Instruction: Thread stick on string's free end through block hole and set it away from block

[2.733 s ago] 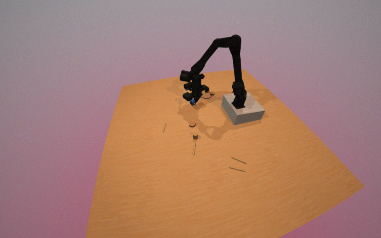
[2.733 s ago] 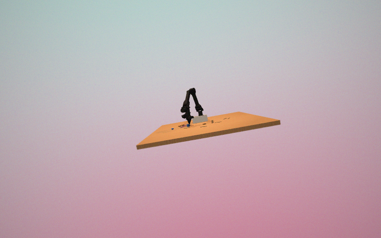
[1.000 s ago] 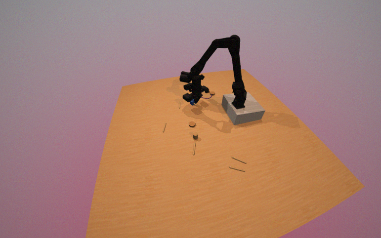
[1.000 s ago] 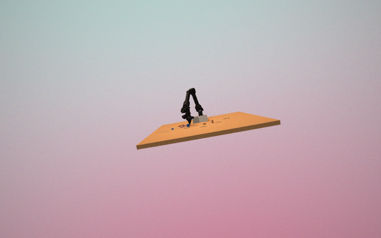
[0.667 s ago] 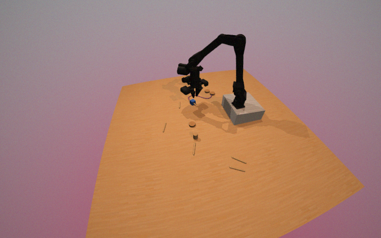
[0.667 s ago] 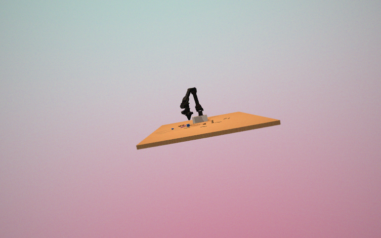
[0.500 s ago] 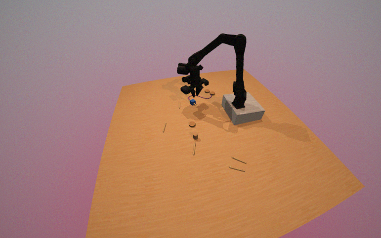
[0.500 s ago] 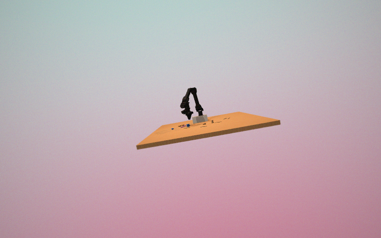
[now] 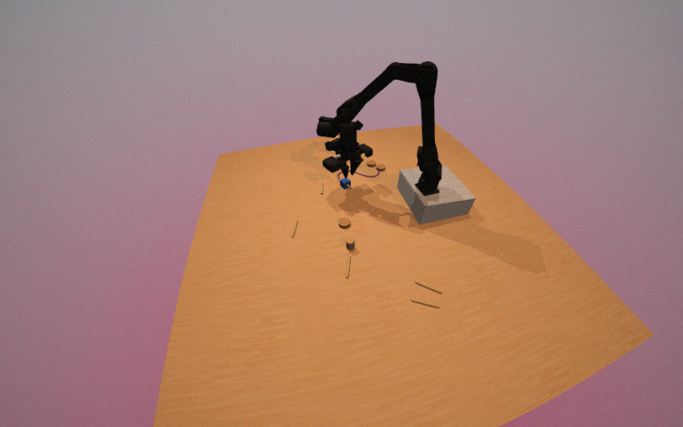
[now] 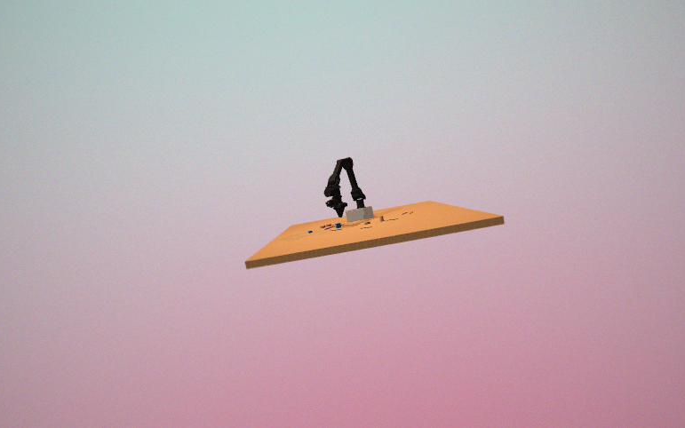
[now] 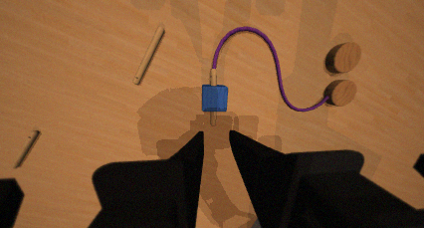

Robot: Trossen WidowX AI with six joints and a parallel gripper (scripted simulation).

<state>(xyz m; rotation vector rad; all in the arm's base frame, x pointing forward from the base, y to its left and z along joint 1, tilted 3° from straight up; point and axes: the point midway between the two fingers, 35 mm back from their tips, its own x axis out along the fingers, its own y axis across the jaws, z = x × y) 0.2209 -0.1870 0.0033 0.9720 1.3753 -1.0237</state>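
Now: gripper tip 5 cm above the blue block, 3 cm to the left of it and 1 cm short of it. Also, from my gripper tip: small wooden cylinder (26 cm to the left, 9 cm ahead, 5 cm below); then thin stick (5 cm below, 4 cm to the right, 1 cm ahead).
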